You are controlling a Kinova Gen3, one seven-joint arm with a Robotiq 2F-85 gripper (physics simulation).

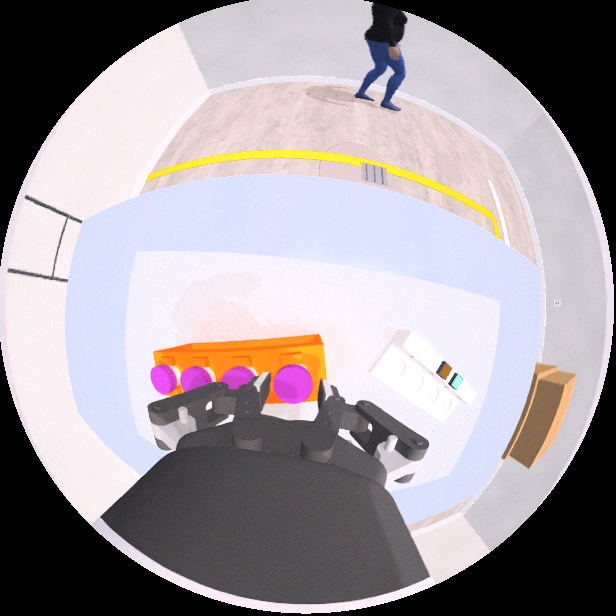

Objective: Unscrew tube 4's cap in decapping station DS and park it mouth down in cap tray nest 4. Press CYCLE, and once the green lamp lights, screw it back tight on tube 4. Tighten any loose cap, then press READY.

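An orange decapping station (241,359) holds a row of tubes with magenta caps. The rightmost cap (294,383) looks largest and sits between my two fingertips. My gripper (294,392) is open, its fingers either side of that cap with a small gap on each side; I cannot tell whether they are level with the cap or above it. The other magenta caps (198,378) lie to its left. A white cap tray (422,376) with round nests lies to the right, with an amber button (443,368) and a teal button (456,379) at its far end.
The station and tray sit on a white mat on a pale blue table. A cardboard box (540,419) stands off the table's right side. A person in blue trousers (383,57) stands on the wooden floor beyond a yellow line (321,158).
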